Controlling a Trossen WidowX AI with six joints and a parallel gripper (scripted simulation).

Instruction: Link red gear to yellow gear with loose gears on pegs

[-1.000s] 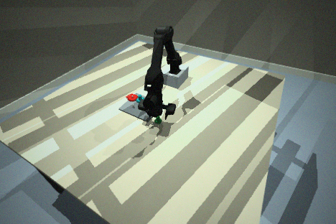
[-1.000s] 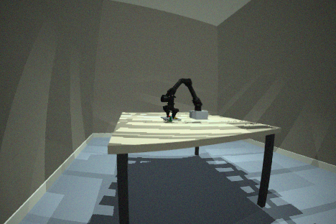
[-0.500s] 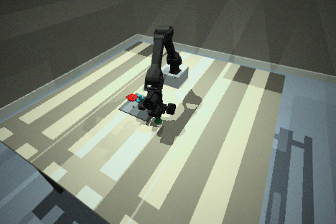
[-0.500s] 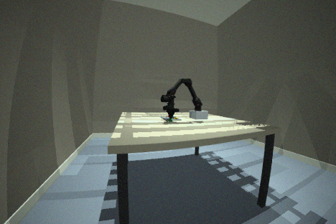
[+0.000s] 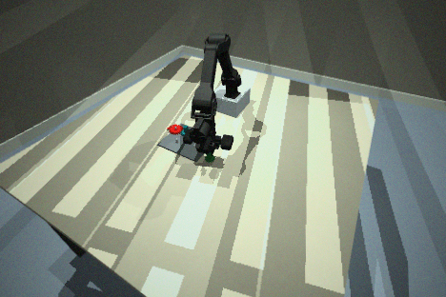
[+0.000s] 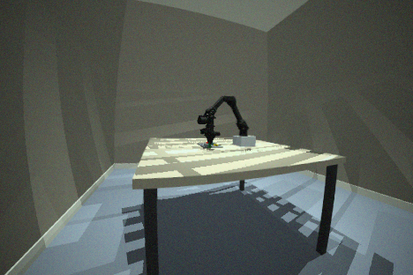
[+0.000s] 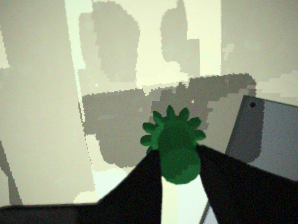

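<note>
Now: gripper tip 80 mm past the teal gear, 190 mm to the left of it and 10 mm above it. From my gripper tip the other things lie so: yellow gear (90 mm behind, 110 mm to the right, 20 mm below); then dark green gear (10 mm below); then red gear (70 mm behind, 240 mm to the right, 20 mm below).
</note>
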